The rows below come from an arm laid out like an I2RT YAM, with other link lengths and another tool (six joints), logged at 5 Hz.
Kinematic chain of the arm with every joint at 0, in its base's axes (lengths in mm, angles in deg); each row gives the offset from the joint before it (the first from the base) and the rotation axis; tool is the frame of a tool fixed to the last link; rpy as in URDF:
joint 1: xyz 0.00 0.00 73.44 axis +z
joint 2: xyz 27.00 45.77 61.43 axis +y
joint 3: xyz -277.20 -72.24 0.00 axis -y
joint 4: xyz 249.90 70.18 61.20 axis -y
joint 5: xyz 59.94 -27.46 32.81 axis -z
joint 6: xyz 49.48 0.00 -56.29 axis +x
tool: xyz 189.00 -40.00 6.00 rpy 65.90 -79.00 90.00
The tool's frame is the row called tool.
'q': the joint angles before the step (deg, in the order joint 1, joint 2, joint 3, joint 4, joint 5, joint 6). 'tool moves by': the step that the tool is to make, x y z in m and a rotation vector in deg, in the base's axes. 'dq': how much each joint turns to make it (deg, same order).
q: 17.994, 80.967, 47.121, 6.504, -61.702, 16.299
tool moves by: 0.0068, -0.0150, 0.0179, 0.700, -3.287, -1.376
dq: -2.799, -2.695, 0.205, -1.214, -1.154, -1.880
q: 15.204, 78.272, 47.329, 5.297, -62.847, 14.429
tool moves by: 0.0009, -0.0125, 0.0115, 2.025, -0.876, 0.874
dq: -3.561, -0.584, 0.022, 0.070, -4.764, -0.712
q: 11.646, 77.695, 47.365, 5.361, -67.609, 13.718
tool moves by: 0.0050, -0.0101, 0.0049, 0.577, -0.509, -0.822
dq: -2.150, -0.421, 0.094, -0.229, -1.404, -0.345
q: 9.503, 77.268, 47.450, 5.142, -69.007, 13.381
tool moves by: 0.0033, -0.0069, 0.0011, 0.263, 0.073, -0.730
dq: -1.377, -0.184, -0.081, -0.200, -0.702, -0.070
